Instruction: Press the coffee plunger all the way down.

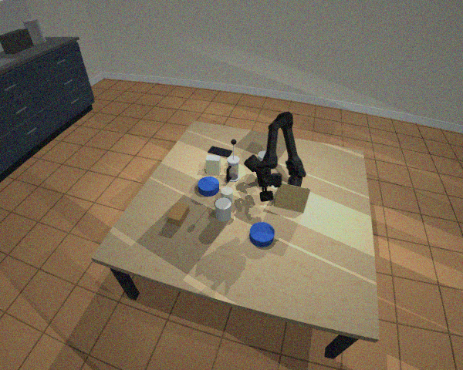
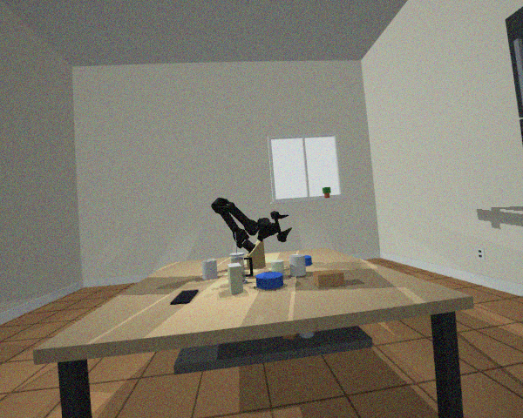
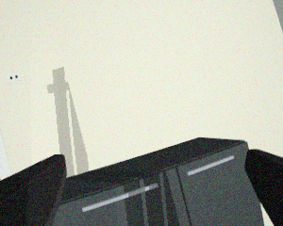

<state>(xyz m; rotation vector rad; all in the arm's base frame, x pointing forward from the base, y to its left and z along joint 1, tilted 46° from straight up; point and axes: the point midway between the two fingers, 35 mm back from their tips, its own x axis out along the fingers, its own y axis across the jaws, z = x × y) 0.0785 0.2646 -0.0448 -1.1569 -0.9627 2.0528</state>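
The coffee press lies 290 mm ahead of my gripper tip, 280 mm to the right of it and 140 mm below it. The rest, counted from my gripper tip: black phone (490 mm to the right, 470 mm ahead, 260 mm below); block (420 mm ahead, 240 mm below, 110 mm to the left).
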